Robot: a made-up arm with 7 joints. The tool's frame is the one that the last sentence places. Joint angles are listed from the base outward.
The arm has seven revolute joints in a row. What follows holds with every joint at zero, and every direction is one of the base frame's. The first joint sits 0.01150 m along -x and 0.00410 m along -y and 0.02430 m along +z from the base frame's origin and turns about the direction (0.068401, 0.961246, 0.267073), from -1.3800 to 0.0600 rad. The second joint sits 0.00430 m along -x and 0.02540 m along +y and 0.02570 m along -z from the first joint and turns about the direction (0.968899, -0.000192, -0.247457), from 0.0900 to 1.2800 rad. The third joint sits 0.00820 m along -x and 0.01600 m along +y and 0.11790 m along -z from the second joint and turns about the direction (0.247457, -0.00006, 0.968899), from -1.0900 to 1.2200 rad. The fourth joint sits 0.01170 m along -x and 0.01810 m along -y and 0.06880 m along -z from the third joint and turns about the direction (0.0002, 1, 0.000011), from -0.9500 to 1.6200 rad. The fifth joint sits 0.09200 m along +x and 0.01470 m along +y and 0.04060 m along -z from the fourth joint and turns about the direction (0.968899, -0.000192, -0.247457), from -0.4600 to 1.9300 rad. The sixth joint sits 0.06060 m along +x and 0.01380 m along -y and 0.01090 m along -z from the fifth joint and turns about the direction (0.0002, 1, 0.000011), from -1.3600 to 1.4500 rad. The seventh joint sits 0.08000 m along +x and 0.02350 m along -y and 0.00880 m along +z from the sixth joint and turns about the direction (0.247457, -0.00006, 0.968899), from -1.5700 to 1.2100 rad. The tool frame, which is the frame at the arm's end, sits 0.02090 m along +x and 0.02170 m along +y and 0.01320 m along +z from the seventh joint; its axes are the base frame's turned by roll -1.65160, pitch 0.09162 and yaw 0.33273 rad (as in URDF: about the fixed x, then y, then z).
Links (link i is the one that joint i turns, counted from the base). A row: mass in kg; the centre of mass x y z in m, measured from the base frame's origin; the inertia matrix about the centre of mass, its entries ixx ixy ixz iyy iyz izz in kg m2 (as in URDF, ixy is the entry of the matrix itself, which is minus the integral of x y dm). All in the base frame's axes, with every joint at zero. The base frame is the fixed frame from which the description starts. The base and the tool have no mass.
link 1: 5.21; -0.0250 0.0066 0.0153; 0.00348 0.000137 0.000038 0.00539 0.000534 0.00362
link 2: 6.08; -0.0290 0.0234 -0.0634; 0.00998 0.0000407 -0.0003 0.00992 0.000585 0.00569
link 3: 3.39; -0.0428 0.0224 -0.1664; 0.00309 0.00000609 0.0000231 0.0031 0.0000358 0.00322
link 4: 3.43; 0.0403 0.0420 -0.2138; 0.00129 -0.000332 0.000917 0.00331 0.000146 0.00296
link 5: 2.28; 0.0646 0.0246 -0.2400; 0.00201 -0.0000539 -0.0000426 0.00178 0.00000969 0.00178
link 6: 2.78; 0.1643 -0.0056 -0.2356; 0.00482 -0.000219 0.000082 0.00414 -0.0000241 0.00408
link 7: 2.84; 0.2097 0.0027 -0.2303; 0.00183 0 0.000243 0.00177 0 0.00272
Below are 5 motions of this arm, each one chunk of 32 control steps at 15 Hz.
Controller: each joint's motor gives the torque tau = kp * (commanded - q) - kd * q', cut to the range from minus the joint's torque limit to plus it. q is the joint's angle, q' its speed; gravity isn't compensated. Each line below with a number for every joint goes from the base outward.
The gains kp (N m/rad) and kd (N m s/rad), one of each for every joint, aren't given. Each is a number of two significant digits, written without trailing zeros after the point. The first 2 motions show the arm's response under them.
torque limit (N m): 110 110 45 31 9.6 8.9 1.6
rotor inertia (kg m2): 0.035 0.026 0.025 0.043 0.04 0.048 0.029
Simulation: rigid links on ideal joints. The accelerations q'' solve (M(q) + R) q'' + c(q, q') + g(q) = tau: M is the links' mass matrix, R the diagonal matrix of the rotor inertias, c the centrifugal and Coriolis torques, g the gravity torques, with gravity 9.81 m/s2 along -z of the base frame. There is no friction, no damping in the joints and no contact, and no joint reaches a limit. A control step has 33 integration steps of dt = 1/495 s. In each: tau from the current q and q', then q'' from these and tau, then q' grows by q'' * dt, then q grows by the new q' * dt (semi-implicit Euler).
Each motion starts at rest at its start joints. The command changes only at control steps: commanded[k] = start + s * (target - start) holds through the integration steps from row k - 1 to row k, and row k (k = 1, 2, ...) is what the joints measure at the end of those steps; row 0 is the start. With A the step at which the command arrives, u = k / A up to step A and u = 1 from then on. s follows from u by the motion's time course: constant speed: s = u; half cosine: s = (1 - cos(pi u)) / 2; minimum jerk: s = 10 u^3 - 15 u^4 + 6 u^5; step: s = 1 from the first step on.
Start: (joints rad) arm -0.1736 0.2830 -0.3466 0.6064 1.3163 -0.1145 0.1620
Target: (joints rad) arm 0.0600 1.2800 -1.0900 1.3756 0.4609 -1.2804 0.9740
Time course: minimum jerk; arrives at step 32
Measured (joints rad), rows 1 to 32:
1: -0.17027 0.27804 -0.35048 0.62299 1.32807 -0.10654 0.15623
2: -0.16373 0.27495 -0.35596 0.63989 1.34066 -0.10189 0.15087
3: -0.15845 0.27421 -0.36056 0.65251 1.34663 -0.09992 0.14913
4: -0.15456 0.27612 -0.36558 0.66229 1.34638 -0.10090 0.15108
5: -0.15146 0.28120 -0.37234 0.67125 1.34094 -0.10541 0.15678
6: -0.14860 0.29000 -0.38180 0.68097 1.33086 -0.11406 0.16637
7: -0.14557 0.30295 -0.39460 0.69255 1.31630 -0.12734 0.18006
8: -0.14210 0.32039 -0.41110 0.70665 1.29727 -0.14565 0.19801
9: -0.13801 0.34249 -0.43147 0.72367 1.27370 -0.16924 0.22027
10: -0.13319 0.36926 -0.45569 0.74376 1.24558 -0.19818 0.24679
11: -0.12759 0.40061 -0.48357 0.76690 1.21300 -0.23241 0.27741
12: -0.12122 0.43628 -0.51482 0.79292 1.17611 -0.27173 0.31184
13: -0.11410 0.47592 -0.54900 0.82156 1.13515 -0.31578 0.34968
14: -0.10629 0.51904 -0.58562 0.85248 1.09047 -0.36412 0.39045
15: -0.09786 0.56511 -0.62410 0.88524 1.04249 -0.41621 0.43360
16: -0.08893 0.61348 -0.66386 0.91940 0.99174 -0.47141 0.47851
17: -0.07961 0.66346 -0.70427 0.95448 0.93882 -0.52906 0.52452
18: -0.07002 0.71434 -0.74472 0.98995 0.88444 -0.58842 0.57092
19: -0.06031 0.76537 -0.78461 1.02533 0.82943 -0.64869 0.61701
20: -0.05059 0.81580 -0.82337 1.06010 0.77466 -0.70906 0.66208
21: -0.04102 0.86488 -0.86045 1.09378 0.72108 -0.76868 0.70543
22: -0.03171 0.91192 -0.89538 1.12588 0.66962 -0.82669 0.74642
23: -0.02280 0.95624 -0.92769 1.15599 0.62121 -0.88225 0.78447
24: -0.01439 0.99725 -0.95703 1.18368 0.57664 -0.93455 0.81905
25: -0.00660 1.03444 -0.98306 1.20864 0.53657 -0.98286 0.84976
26: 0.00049 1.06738 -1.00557 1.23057 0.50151 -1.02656 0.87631
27: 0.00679 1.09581 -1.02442 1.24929 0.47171 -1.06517 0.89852
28: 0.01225 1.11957 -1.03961 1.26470 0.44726 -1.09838 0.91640
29: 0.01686 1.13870 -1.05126 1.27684 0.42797 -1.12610 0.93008
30: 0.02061 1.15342 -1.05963 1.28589 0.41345 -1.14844 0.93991
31: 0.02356 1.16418 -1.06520 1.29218 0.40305 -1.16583 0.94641
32: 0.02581 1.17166 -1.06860 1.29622 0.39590 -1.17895 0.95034
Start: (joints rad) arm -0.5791 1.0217 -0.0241 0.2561 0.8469 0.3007 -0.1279
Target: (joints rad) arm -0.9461 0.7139 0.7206 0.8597 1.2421 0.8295 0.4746
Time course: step
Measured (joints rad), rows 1 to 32:
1: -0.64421 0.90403 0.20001 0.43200 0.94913 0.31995 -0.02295
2: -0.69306 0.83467 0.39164 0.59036 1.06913 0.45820 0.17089
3: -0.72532 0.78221 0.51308 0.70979 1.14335 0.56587 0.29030
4: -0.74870 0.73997 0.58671 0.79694 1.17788 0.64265 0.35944
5: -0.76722 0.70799 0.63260 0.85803 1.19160 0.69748 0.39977
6: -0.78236 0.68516 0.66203 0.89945 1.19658 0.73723 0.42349
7: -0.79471 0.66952 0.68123 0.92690 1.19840 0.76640 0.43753
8: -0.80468 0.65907 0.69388 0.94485 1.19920 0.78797 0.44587
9: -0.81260 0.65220 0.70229 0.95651 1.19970 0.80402 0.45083
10: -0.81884 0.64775 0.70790 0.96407 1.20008 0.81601 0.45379
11: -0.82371 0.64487 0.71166 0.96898 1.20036 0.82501 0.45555
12: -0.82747 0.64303 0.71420 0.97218 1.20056 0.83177 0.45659
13: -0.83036 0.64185 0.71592 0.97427 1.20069 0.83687 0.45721
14: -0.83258 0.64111 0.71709 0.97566 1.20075 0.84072 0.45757
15: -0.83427 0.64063 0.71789 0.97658 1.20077 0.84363 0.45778
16: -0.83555 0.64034 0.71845 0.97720 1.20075 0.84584 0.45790
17: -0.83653 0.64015 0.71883 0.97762 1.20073 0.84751 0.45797
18: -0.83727 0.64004 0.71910 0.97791 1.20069 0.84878 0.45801
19: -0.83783 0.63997 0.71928 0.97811 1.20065 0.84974 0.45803
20: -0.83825 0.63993 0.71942 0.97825 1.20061 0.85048 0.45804
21: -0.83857 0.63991 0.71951 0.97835 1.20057 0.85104 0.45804
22: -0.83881 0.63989 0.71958 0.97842 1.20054 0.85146 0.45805
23: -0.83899 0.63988 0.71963 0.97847 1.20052 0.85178 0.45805
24: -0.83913 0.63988 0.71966 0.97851 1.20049 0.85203 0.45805
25: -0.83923 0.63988 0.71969 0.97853 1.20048 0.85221 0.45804
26: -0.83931 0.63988 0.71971 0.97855 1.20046 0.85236 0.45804
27: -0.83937 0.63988 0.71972 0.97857 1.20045 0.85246 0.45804
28: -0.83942 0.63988 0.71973 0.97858 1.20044 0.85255 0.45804
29: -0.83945 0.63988 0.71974 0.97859 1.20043 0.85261 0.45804
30: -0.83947 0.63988 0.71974 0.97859 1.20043 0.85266 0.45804
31: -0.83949 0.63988 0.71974 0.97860 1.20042 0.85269 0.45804
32: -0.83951 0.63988 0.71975 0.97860 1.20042 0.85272 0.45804
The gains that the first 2 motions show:
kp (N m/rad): 300 400 150 140 25 34 19
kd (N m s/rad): 81 79 21 26 3.6 8 2.6
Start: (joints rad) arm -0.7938 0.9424 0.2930 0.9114 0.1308 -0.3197 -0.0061
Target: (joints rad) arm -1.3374 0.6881 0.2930 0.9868 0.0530 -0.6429 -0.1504
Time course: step
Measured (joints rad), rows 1 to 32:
1: -0.88059 0.85924 0.28981 0.97786 0.13718 -0.36809 -0.05224
2: -0.95399 0.78463 0.26821 1.01487 0.16413 -0.41771 -0.09813
3: -1.01027 0.73383 0.25690 1.04005 0.18199 -0.45631 -0.12531
4: -1.05352 0.70030 0.25257 1.05703 0.18955 -0.48602 -0.14037
5: -1.08664 0.67832 0.25179 1.06868 0.19140 -0.50870 -0.14841
6: -1.11184 0.66392 0.25253 1.07690 0.19083 -0.52589 -0.15255
7: -1.13095 0.65448 0.25377 1.08284 0.18956 -0.53886 -0.15459
8: -1.14538 0.64829 0.25502 1.08722 0.18830 -0.54863 -0.15551
9: -1.15627 0.64423 0.25612 1.09048 0.18729 -0.55599 -0.15587
10: -1.16448 0.64156 0.25700 1.09293 0.18658 -0.56153 -0.15596
11: -1.17067 0.63982 0.25768 1.09478 0.18610 -0.56572 -0.15592
12: -1.17534 0.63869 0.25820 1.09617 0.18581 -0.56889 -0.15583
13: -1.17886 0.63795 0.25858 1.09722 0.18564 -0.57128 -0.15574
14: -1.18151 0.63748 0.25885 1.09801 0.18556 -0.57309 -0.15566
15: -1.18351 0.63718 0.25905 1.09861 0.18553 -0.57447 -0.15559
16: -1.18502 0.63699 0.25920 1.09906 0.18553 -0.57552 -0.15553
17: -1.18616 0.63687 0.25930 1.09940 0.18555 -0.57631 -0.15548
18: -1.18702 0.63680 0.25937 1.09966 0.18558 -0.57692 -0.15545
19: -1.18767 0.63676 0.25942 1.09985 0.18561 -0.57738 -0.15542
20: -1.18816 0.63673 0.25946 1.10000 0.18564 -0.57773 -0.15540
21: -1.18853 0.63672 0.25948 1.10011 0.18566 -0.57800 -0.15539
22: -1.18881 0.63672 0.25950 1.10019 0.18569 -0.57821 -0.15538
23: -1.18902 0.63671 0.25951 1.10025 0.18571 -0.57836 -0.15537
24: -1.18918 0.63671 0.25952 1.10030 0.18572 -0.57848 -0.15537
25: -1.18930 0.63672 0.25953 1.10033 0.18574 -0.57857 -0.15536
26: -1.18940 0.63672 0.25953 1.10036 0.18575 -0.57864 -0.15536
27: -1.18946 0.63672 0.25953 1.10038 0.18576 -0.57870 -0.15536
28: -1.18952 0.63672 0.25953 1.10040 0.18576 -0.57874 -0.15535
29: -1.18956 0.63672 0.25954 1.10041 0.18577 -0.57877 -0.15535
30: -1.18959 0.63673 0.25954 1.10042 0.18577 -0.57879 -0.15535
31: -1.18961 0.63673 0.25954 1.10042 0.18578 -0.57881 -0.15535
32: -1.18963 0.63673 0.25954 1.10043 0.18578 -0.57883 -0.15535

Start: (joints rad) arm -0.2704 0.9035 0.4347 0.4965 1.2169 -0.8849 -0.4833
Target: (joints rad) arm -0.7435 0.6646 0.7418 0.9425 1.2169 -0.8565 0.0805
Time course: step
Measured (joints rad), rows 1 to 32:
1: -0.36086 0.81893 0.53834 0.65084 1.25346 -0.88125 -0.38900
2: -0.42959 0.75147 0.59763 0.76961 1.29084 -0.87048 -0.20921
3: -0.48208 0.70255 0.63513 0.85354 1.31632 -0.86311 -0.09815
4: -0.52262 0.66835 0.66016 0.91162 1.33197 -0.85677 -0.03305
5: -0.55393 0.64504 0.67738 0.95133 1.34082 -0.85090 0.00537
6: -0.57799 0.62942 0.68936 0.97835 1.34568 -0.84549 0.02818
7: -0.59636 0.61907 0.69771 0.99676 1.34843 -0.84065 0.04178
8: -0.61029 0.61225 0.70350 1.00935 1.35015 -0.83646 0.04991
9: -0.62081 0.60778 0.70751 1.01803 1.35137 -0.83293 0.05478
10: -0.62873 0.60485 0.71027 1.02405 1.35233 -0.83002 0.05770
11: -0.63466 0.60295 0.71216 1.02825 1.35311 -0.82766 0.05946
12: -0.63910 0.60170 0.71346 1.03121 1.35377 -0.82577 0.06051
13: -0.64242 0.60089 0.71435 1.03331 1.35432 -0.82428 0.06115
14: -0.64489 0.60037 0.71496 1.03480 1.35477 -0.82312 0.06153
15: -0.64674 0.60003 0.71537 1.03588 1.35513 -0.82221 0.06176
16: -0.64812 0.59981 0.71566 1.03665 1.35542 -0.82151 0.06190
17: -0.64914 0.59967 0.71585 1.03720 1.35564 -0.82098 0.06198
18: -0.64990 0.59958 0.71599 1.03761 1.35582 -0.82057 0.06203
19: -0.65047 0.59953 0.71608 1.03790 1.35595 -0.82025 0.06206
20: -0.65089 0.59949 0.71614 1.03812 1.35606 -0.82002 0.06208
21: -0.65121 0.59947 0.71619 1.03828 1.35614 -0.81984 0.06209
22: -0.65144 0.59946 0.71622 1.03840 1.35619 -0.81970 0.06210
23: -0.65161 0.59945 0.71624 1.03848 1.35624 -0.81960 0.06210
24: -0.65174 0.59944 0.71625 1.03854 1.35627 -0.81952 0.06210
25: -0.65184 0.59944 0.71627 1.03859 1.35630 -0.81946 0.06210
26: -0.65191 0.59944 0.71627 1.03863 1.35632 -0.81942 0.06211
27: -0.65197 0.59944 0.71628 1.03865 1.35633 -0.81938 0.06211
28: -0.65200 0.59944 0.71628 1.03867 1.35634 -0.81936 0.06211
29: -0.65203 0.59944 0.71628 1.03868 1.35635 -0.81934 0.06211
30: -0.65206 0.59944 0.71629 1.03869 1.35636 -0.81933 0.06211
31: -0.65207 0.59944 0.71629 1.03870 1.35636 -0.81932 0.06211
32: -0.65208 0.59944 0.71629 1.03871 1.35636 -0.81931 0.06211

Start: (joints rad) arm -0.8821 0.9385 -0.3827 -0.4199 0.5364 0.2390 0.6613
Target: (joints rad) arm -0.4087 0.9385 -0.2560 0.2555 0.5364 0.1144 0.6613
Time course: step
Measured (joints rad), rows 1 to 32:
1: -0.77839 0.92478 -0.35010 -0.27415 0.50926 0.18306 0.66442
2: -0.67434 0.91590 -0.35206 -0.08213 0.53828 0.17514 0.65799
3: -0.59025 0.90825 -0.35637 0.05539 0.56361 0.17095 0.65300
4: -0.52526 0.90138 -0.35873 0.14848 0.57653 0.16518 0.65012
5: -0.47635 0.89556 -0.35830 0.21012 0.58165 0.15893 0.64853
6: -0.44015 0.89088 -0.35589 0.25035 0.58271 0.15311 0.64764
7: -0.41359 0.88723 -0.35257 0.27632 0.58192 0.14810 0.64715
8: -0.39418 0.88444 -0.34915 0.29294 0.58051 0.14398 0.64686
9: -0.38000 0.88234 -0.34606 0.30350 0.57905 0.14070 0.64669
10: -0.36963 0.88078 -0.34346 0.31016 0.57780 0.13813 0.64657
11: -0.36204 0.87963 -0.34139 0.31434 0.57681 0.13615 0.64648
12: -0.35646 0.87879 -0.33977 0.31694 0.57609 0.13464 0.64642
13: -0.35237 0.87818 -0.33855 0.31854 0.57557 0.13351 0.64638
14: -0.34935 0.87774 -0.33763 0.31951 0.57522 0.13266 0.64634
15: -0.34712 0.87742 -0.33695 0.32009 0.57498 0.13202 0.64631
16: -0.34548 0.87719 -0.33645 0.32043 0.57482 0.13156 0.64629
17: -0.34426 0.87703 -0.33608 0.32062 0.57471 0.13121 0.64628
18: -0.34336 0.87692 -0.33581 0.32072 0.57465 0.13096 0.64626
19: -0.34269 0.87684 -0.33561 0.32077 0.57461 0.13077 0.64625
20: -0.34220 0.87678 -0.33547 0.32079 0.57458 0.13064 0.64625
21: -0.34183 0.87674 -0.33536 0.32079 0.57456 0.13054 0.64624
22: -0.34156 0.87672 -0.33529 0.32078 0.57455 0.13047 0.64624
23: -0.34135 0.87670 -0.33523 0.32077 0.57455 0.13041 0.64623
24: -0.34120 0.87669 -0.33519 0.32076 0.57454 0.13038 0.64623
25: -0.34109 0.87668 -0.33516 0.32075 0.57454 0.13035 0.64623
26: -0.34101 0.87667 -0.33514 0.32074 0.57454 0.13033 0.64623
27: -0.34095 0.87667 -0.33512 0.32073 0.57454 0.13031 0.64623
28: -0.34090 0.87666 -0.33511 0.32072 0.57454 0.13030 0.64622
29: -0.34086 0.87666 -0.33510 0.32072 0.57454 0.13030 0.64622
30: -0.34084 0.87666 -0.33510 0.32071 0.57454 0.13029 0.64622
31: -0.34082 0.87666 -0.33509 0.32071 0.57454 0.13029 0.64622
32: -0.34081 0.87666 -0.33509 0.32071 0.57454 0.13028 0.64622

